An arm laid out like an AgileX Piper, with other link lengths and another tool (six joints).
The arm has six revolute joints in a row. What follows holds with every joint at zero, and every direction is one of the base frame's. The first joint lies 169.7 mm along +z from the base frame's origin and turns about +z. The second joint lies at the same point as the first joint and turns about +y. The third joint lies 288.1 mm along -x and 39.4 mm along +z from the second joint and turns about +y. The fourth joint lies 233 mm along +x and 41.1 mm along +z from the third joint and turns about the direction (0.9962, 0, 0.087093). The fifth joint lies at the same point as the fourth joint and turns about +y. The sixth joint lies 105.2 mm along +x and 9.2 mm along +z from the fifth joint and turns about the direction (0.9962, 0, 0.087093). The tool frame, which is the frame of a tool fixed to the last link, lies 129.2 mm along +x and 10 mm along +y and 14.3 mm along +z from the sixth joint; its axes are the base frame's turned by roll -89.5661, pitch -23.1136 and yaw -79.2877 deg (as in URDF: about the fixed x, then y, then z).
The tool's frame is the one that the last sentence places.
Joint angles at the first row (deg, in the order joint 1, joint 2, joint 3, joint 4, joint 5, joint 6):
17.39 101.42 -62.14 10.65 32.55 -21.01
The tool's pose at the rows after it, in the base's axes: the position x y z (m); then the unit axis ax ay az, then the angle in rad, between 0 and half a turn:
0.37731, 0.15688, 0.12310, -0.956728, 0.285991, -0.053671, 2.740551
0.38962, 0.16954, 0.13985, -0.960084, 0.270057, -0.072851, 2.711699
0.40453, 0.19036, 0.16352, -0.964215, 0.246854, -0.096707, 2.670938
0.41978, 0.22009, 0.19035, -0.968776, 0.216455, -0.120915, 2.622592
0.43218, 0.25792, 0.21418, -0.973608, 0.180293, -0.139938, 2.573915
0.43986, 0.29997, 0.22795, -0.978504, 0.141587, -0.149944, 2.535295
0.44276, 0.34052, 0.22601, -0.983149, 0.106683, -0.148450, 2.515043
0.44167, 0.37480, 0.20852, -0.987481, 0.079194, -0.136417, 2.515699
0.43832, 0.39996, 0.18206, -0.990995, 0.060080, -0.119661, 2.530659
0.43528, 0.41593, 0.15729, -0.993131, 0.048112, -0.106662, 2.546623
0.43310, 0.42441, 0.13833, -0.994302, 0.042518, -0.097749, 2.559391
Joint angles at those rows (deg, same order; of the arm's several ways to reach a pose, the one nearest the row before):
17.87 101.68 -63.87 10.66 32.17 -21.53
18.96 101.73 -67.02 10.69 32.37 -21.90
20.82 102.15 -71.76 10.73 32.87 -22.17
23.46 103.53 -78.10 10.79 33.63 -22.38
26.77 106.24 -85.60 10.91 34.56 -22.64
30.36 110.30 -93.39 11.03 35.54 -23.06
33.73 115.39 -100.45 11.13 36.42 -23.52
36.55 120.89 -106.12 11.21 37.22 -23.92
38.65 126.03 -110.10 11.29 37.73 -24.26
40.02 130.00 -112.53 11.33 37.69 -24.57
40.78 132.62 -113.69 11.36 37.35 -24.71

